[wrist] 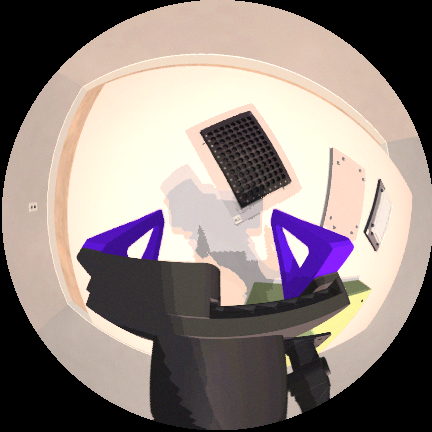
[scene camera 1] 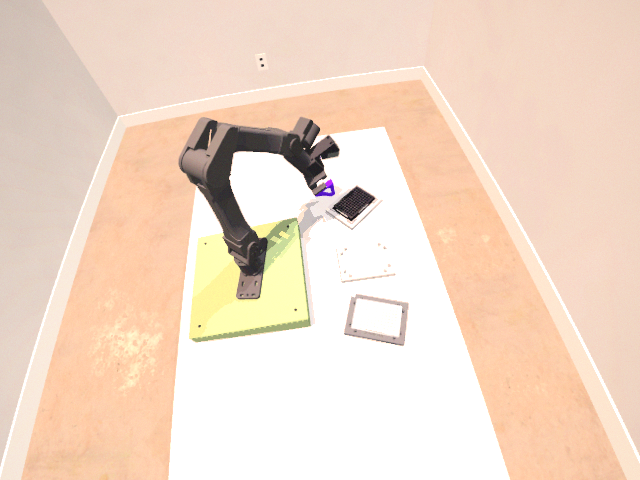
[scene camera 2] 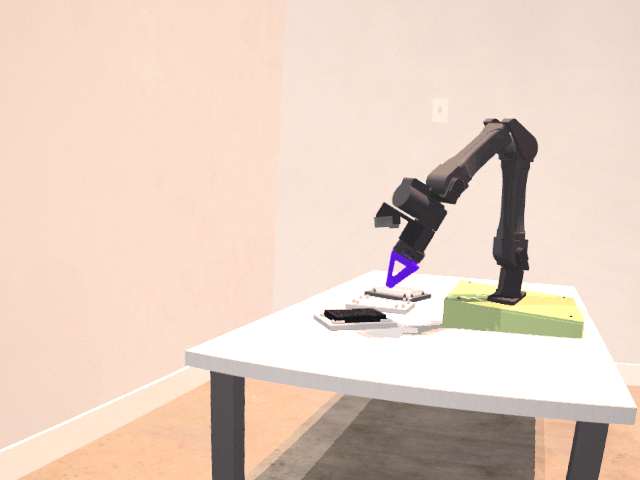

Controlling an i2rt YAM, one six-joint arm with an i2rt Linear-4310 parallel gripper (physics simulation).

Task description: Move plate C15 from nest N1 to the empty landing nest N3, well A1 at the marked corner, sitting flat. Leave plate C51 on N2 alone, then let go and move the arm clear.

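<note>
A black well plate (scene camera 1: 354, 202) (scene camera 2: 354, 314) (wrist: 246, 157) sits on a pale nest (scene camera 1: 353, 223) (wrist: 194, 132). An empty pale nest (scene camera 1: 364, 263) (scene camera 2: 379, 305) (wrist: 345, 195) with small corner posts lies in the middle of the row. A white plate (scene camera 1: 377, 317) (wrist: 382, 215) sits on a grey nest (scene camera 1: 349, 324) at the other end. I cannot read the plate or nest labels or make out the A1 marks. My gripper (scene camera 1: 326, 189) (scene camera 2: 388, 285) (wrist: 217, 214) is open and empty, above the table beside the black plate's nest, on the arm base side, tilted.
The arm stands on a yellow-green base block (scene camera 1: 217, 310) (scene camera 2: 516, 320) (wrist: 345, 320) beside the row of nests. The white table (scene camera 1: 330, 413) (scene camera 2: 413, 361) carries everything. A small pale tag (wrist: 237, 219) shows by the black plate's near corner in the wrist view.
</note>
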